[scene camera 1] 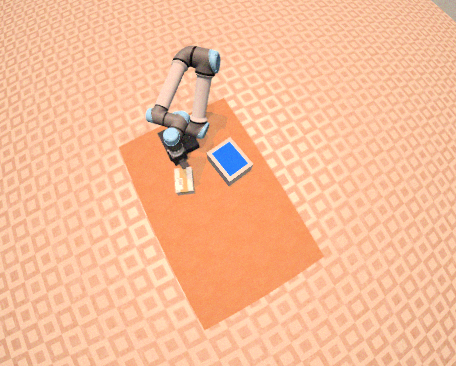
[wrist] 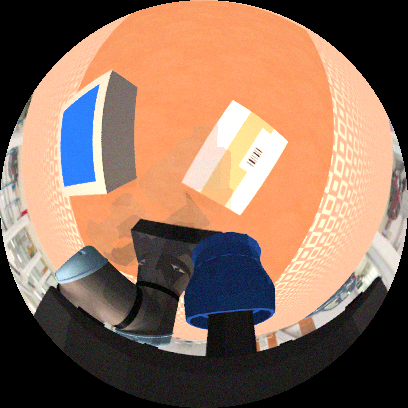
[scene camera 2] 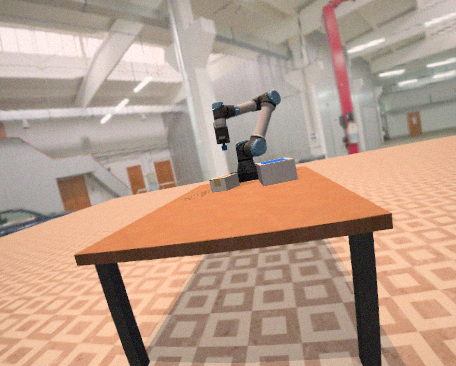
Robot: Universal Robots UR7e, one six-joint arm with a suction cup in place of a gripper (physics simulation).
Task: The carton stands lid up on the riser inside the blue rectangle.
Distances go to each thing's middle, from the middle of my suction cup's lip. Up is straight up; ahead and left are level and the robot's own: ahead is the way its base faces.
Now: the carton (wrist: 241, 149) 220 mm below my suction cup, 40 mm to the right of it and 40 mm ahead of it. From my suction cup the other things lie so: riser (scene camera 1: 230, 162): 290 mm to the left, 200 mm below, 110 mm ahead.
